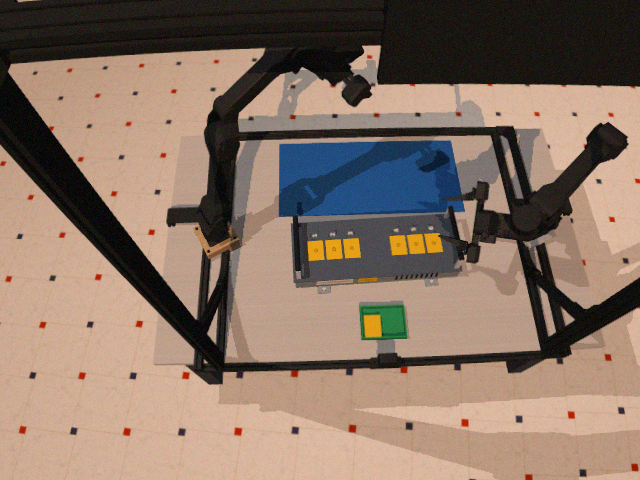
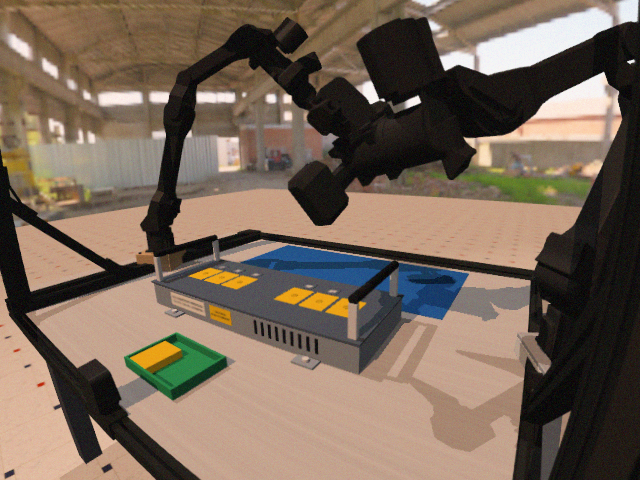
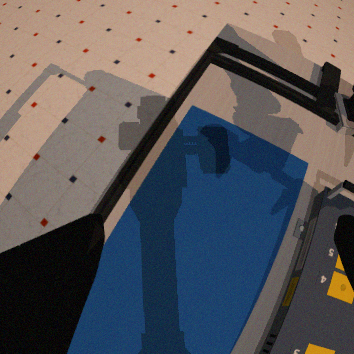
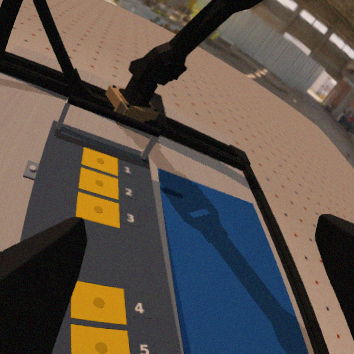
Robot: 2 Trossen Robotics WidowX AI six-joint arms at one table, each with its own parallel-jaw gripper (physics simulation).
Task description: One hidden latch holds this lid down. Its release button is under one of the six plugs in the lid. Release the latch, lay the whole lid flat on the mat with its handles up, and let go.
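Places are measured from the left arm's base along level axes (x down, y right, z back), in millimetres.
Where they show: left gripper, between the fingertips: [image 3: 225, 229]; right gripper, between the fingertips: [image 1: 440, 217] [image 4: 203, 229]; left arm's base, origin of its link: [image 1: 215, 233] [image 4: 134, 98].
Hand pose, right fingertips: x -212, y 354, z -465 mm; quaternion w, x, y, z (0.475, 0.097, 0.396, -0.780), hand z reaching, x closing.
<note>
Things, the pixels of their centre, and the offset from my right fingertips. "pt": a spot on its surface instead. Level surfaces: height alone.
- grey lid, a spot on its surface: [image 4: 140, 253] [image 3: 303, 319] pt dx +210, dy -145, dz +85 mm
- blue mat, height of its surface: dx +257 mm
- green tray, middle of its body: [image 2: 174, 361] [image 1: 383, 322] dx +250, dy +93, dz +193 mm
- yellow block, middle of its body: [image 2: 156, 357] [image 1: 372, 326] dx +248, dy +89, dz +224 mm
The grey lid [image 1: 375, 259] [image 2: 266, 297] [image 4: 140, 253] [image 3: 316, 309] sits closed on its base, just in front of the blue mat [image 1: 370, 178] [image 2: 432, 295] [image 3: 218, 253] [image 4: 225, 253]. Six yellow plugs sit in it: three on the left [image 1: 333, 249] [image 4: 99, 182], three on the right [image 1: 416, 244] [image 2: 318, 301]. A bar handle stands at each end [image 1: 296, 248] [image 2: 372, 283]. My right gripper [image 1: 444, 217] [image 4: 203, 229] is open and empty, just off the lid's right end. My left gripper [image 1: 356, 90] [image 3: 225, 229] is open and empty, high over the table's far edge.
A green tray [image 1: 394, 310] [image 2: 190, 376] holding a yellow block [image 1: 372, 326] [image 2: 156, 355] lies in front of the lid. A black frame [image 1: 366, 133] [image 2: 413, 257] runs round the table. The left arm's base [image 1: 218, 238] stands left of the lid.
</note>
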